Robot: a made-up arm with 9 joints.
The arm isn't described. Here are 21 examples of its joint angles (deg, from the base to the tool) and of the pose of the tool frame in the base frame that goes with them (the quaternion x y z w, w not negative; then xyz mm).
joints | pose
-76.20 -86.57 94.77 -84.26 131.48 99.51 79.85 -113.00 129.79 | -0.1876 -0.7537 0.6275 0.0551 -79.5 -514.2 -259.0
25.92 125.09 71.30 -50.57 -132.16 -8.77 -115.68 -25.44 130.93 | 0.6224 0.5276 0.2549 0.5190 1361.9 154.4 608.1
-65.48 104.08 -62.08 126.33 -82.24 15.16 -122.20 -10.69 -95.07 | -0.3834 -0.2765 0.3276 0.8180 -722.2 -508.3 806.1
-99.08 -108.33 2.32 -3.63 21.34 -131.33 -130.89 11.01 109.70 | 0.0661 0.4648 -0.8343 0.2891 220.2 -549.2 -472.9
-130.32 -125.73 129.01 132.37 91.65 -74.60 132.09 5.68 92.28 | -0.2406 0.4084 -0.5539 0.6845 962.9 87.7 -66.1
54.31 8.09 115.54 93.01 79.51 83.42 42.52 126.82 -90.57 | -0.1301 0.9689 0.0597 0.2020 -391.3 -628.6 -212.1
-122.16 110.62 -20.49 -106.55 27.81 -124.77 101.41 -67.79 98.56 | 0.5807 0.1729 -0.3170 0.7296 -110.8 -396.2 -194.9
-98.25 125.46 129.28 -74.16 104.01 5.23 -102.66 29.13 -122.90 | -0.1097 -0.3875 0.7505 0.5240 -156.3 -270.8 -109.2
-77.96 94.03 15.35 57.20 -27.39 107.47 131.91 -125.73 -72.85 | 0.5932 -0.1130 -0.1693 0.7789 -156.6 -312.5 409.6
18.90 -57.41 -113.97 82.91 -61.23 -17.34 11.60 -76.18 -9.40 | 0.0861 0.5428 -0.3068 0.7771 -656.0 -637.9 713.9
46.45 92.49 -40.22 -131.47 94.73 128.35 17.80 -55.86 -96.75 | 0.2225 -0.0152 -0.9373 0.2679 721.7 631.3 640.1
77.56 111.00 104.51 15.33 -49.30 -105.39 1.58 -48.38 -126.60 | -0.0555 0.9328 -0.0603 0.3510 1377.1 928.0 611.6
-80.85 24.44 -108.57 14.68 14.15 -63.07 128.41 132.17 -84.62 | 0.2969 -0.2304 0.4679 0.7999 -541.5 22.1 248.9
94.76 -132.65 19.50 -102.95 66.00 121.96 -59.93 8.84 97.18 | 0.4892 -0.7989 0.2984 0.1826 -1075.3 225.7 387.7
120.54 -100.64 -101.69 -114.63 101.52 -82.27 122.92 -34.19 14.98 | -0.7139 0.0344 0.6873 0.1298 -546.4 450.7 -40.3
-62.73 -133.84 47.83 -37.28 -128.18 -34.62 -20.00 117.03 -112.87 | 0.5676 -0.1255 -0.6959 0.4217 -4.9 238.7 -656.0
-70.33 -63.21 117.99 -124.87 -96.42 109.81 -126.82 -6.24 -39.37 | 0.3337 0.5956 0.0864 0.7255 1077.3 -1098.6 -130.9
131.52 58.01 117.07 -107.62 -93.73 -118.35 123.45 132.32 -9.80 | -0.4435 0.5527 0.1597 0.6873 144.6 -239.0 1152.6
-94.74 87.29 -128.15 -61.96 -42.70 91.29 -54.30 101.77 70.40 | 0.4935 0.2360 -0.0778 0.8335 -298.5 683.6 1154.9
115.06 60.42 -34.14 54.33 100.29 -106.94 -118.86 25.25 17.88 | 0.6630 -0.2867 0.6675 0.1808 157.7 -69.3 799.4
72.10 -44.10 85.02 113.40 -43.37 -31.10 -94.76 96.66 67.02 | 0.1587 -0.2496 -0.0828 0.9517 -17.6 322.8 767.5
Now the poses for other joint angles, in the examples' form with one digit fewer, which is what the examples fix.
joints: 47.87 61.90 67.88 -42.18 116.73 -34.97 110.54 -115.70 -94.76
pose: 0.159 -0.474 0.858 0.121 243 -830 57
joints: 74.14 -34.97 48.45 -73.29 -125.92 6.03 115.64 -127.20 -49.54
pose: 0.185 -0.036 -0.390 0.901 267 206 1171
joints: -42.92 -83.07 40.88 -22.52 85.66 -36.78 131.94 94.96 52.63
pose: -0.040 -0.773 0.617 0.142 327 406 519
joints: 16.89 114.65 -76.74 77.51 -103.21 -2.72 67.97 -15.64 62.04
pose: 0.672 0.671 -0.020 0.313 -811 203 -547
